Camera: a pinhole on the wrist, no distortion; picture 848 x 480 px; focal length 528.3 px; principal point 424.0 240.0 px. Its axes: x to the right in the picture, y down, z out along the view. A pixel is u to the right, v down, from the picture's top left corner.
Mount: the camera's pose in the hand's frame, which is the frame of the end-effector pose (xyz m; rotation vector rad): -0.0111 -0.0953 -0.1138 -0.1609 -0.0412 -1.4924
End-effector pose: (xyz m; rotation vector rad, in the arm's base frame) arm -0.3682 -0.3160 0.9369 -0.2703 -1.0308 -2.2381
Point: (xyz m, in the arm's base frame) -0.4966 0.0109 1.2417
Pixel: 459.2 278.7
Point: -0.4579 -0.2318 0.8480
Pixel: 750.4 182.9
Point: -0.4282 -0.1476 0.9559
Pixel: 515.1 163.6
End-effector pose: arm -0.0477 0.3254 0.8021 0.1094 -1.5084 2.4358
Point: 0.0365 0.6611 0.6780
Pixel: behind the camera
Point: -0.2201 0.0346 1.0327
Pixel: 436.9 378.2
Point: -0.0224 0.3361 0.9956
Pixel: 746.2 261.4
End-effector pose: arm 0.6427 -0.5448 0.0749 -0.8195 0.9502 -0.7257
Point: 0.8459 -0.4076 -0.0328
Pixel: 32.7 270.2
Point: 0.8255 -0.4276 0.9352
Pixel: outside the picture
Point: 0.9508 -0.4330 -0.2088
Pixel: outside the picture
